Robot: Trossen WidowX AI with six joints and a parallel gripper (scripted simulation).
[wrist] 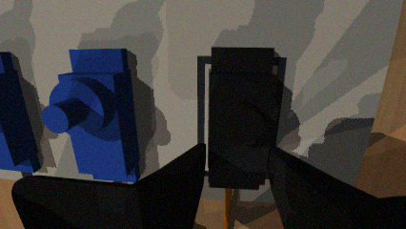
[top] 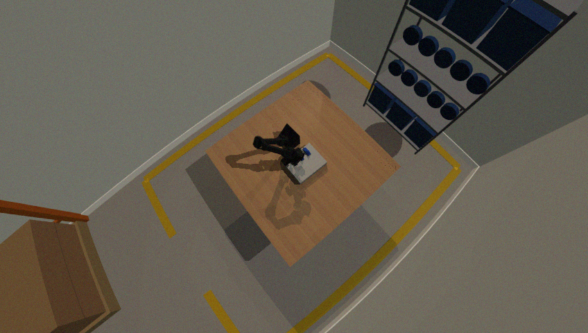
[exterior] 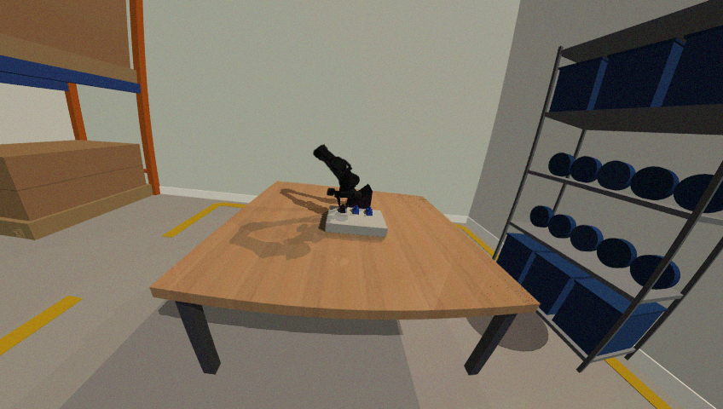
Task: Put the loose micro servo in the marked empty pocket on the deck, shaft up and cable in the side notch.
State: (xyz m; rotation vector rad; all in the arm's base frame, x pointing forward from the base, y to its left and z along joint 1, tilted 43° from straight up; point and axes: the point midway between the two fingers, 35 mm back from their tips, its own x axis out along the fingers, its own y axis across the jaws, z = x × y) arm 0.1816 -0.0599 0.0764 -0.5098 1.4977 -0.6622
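Right now the grey deck is 130 mm ahead of my gripper tip, 60 mm to the left of it and 30 mm below it.
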